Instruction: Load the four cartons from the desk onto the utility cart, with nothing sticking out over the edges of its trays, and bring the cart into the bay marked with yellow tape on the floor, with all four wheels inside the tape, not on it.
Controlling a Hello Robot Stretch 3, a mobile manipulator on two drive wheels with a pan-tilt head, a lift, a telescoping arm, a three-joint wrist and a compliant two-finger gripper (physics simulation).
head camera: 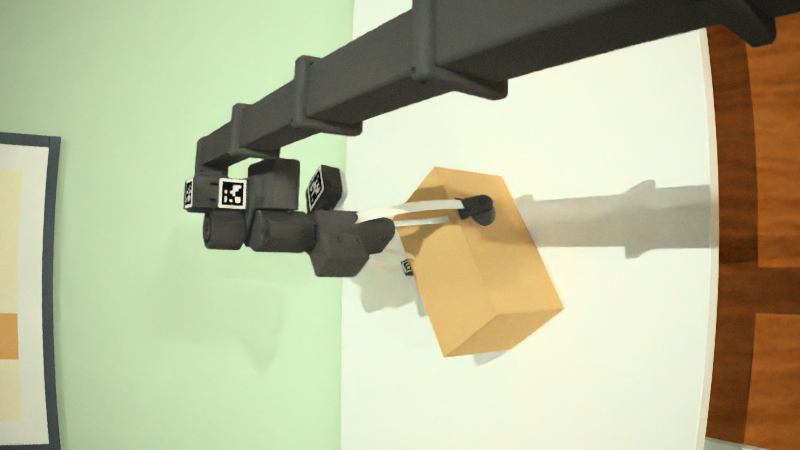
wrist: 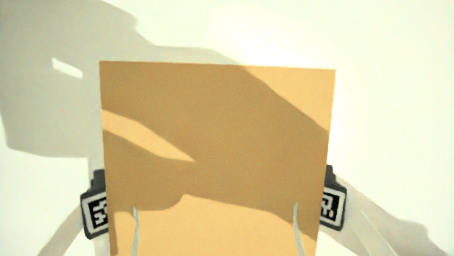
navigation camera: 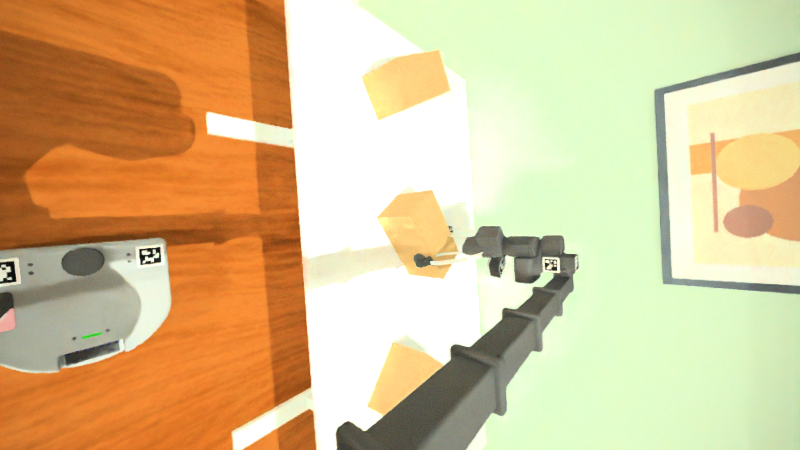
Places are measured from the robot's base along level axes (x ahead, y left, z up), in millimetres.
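Pixels of known places: robot's base, origin of its link: [navigation camera: 84,259].
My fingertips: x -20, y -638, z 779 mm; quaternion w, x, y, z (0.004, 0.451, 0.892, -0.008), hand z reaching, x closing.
Note:
For each thing: its top centre in the pictures, then the offset to it from my fingertips. Level surfaces: height alone.
- tan carton, centre of its top: [head camera: 439,261] [navigation camera: 437,235] dx +28, dy +19, dz +59 mm
- white desk, height of its surface: dz -59 mm
- second carton, centre of its top: [navigation camera: 426,76] dx +440, dy +22, dz +59 mm
- third carton, centre of its top: [navigation camera: 427,394] dx -352, dy +109, dz +59 mm
A tan carton [head camera: 506,268] [navigation camera: 411,229] [wrist: 215,150] rests on the white desk [head camera: 626,347] [navigation camera: 358,167], set at an angle to its edge. My gripper [head camera: 443,238] [navigation camera: 436,244] [wrist: 216,170] is shut on this carton. Its fingertips press on two opposite sides, and in the wrist view the carton hides their inner parts. In the navigation camera view a second carton [navigation camera: 405,83] lies near the top end of the desk. A third carton [navigation camera: 403,375] is partly hidden behind my arm. A fourth carton, the utility cart and the yellow tape do not show.
My arm [head camera: 391,67] [navigation camera: 475,369] reaches over the desk, with the wrist close to the green wall [head camera: 139,335] [navigation camera: 587,139]. A framed picture [head camera: 51,291] [navigation camera: 661,184] hangs there. My base [navigation camera: 111,296] stands on the wooden floor beside the desk. Two pale strips [navigation camera: 248,129] [navigation camera: 271,422] extend from under the desk.

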